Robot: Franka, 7 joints.
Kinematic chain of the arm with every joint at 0, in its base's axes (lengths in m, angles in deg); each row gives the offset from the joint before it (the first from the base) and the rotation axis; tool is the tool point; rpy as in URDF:
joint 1: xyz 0 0 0.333 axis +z
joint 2: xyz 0 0 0 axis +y
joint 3: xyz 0 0 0.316 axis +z
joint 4: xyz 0.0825 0 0 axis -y
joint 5: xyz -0.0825 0 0.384 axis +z
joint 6: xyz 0 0 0 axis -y
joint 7: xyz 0.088 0 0 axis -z
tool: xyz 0 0 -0.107 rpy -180 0 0
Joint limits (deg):
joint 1: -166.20..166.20
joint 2: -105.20..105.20
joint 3: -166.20..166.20
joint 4: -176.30..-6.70
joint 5: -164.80..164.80
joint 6: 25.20..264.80
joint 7: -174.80..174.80
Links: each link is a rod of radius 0.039 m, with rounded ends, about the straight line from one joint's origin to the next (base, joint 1, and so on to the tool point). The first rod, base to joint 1, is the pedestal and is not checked.
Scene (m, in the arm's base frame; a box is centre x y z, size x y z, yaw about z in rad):
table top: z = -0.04
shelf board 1: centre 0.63 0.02 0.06 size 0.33 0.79 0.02 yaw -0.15
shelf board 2: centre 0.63 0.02 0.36 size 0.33 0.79 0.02 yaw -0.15
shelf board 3: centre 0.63 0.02 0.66 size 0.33 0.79 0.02 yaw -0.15
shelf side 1: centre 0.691 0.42 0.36 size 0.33 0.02 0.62 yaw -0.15
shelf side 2: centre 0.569 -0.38 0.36 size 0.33 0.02 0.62 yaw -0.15
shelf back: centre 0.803 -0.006 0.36 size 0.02 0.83 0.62 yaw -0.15
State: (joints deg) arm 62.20 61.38 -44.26 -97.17 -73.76 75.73 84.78
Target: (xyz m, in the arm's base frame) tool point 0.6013 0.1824 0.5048
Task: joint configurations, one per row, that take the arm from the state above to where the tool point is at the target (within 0.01 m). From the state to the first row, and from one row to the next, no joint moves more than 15 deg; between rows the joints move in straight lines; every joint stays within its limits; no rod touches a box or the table.
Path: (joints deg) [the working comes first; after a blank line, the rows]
Joints at the target: 68.71 43.29 -57.28 -86.77 -76.39 68.12 84.78
Straight joint move there: touches shelf board 2.

1: 70.06 55.46 -41.90 -108.46 -68.29 67.70 84.78
2: 77.93 49.55 -39.53 -119.75 -62.82 59.68 84.78
3: 85.79 43.63 -37.17 -131.04 -57.35 51.65 84.78
4: 87.28 31.59 -39.98 -125.30 -57.53 42.98 84.78
5: 88.77 19.55 -42.80 -119.56 -57.71 34.30 84.78
6: 90.27 7.51 -45.62 -113.82 -57.89 25.63 84.78
7: 83.08 19.44 -49.50 -104.80 -64.06 39.79 84.78
8: 75.89 31.36 -53.39 -95.79 -70.23 53.96 84.78
9: 68.71 43.29 -57.28 -86.77 -76.39 68.12 84.78

